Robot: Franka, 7 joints.
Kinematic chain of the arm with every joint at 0, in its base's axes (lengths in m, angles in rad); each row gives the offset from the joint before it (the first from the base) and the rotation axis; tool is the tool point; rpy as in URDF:
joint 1: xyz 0 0 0.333 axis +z
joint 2: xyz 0 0 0 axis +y
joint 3: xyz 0 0 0.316 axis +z
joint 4: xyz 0.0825 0 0 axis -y
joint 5: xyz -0.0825 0 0.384 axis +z
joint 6: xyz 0 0 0 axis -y
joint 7: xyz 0.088 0 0 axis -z
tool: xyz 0 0 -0.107 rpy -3.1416 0 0
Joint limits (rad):
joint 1: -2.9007..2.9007
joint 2: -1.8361..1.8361
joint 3: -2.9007..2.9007
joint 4: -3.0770..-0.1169
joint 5: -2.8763..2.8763
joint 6: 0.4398..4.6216
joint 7: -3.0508..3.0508
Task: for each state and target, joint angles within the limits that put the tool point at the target. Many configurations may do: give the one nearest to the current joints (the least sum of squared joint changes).
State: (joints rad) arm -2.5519 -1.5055 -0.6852 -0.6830 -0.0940 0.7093 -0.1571
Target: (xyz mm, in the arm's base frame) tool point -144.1 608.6 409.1
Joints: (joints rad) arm -1.9559 -1.7600 -1.0622 -0.9365 -0.2024 0.6813 -0.1571
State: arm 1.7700 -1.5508 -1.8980 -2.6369 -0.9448 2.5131 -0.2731
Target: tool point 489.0 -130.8 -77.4
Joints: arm 1.7127 -1.6696 -2.2871 -1.8929 -0.9167 2.5665 -0.2731
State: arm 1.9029 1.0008 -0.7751 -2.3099 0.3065 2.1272 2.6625
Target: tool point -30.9 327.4 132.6
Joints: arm 2.2132 0.3782 -0.5453 -2.5152 0.3306 1.8057 2.6625
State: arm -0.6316 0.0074 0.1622 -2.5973 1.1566 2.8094 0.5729
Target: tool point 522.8 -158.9 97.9
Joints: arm -0.4833 0.6516 0.2452 -2.1115 1.0970 2.7754 0.5729
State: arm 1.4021 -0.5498 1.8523 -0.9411 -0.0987 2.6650 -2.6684
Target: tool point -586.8 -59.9 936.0
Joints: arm 0.8237 -0.5352 1.7500 -0.8469 -0.0864 2.6757 -2.6684
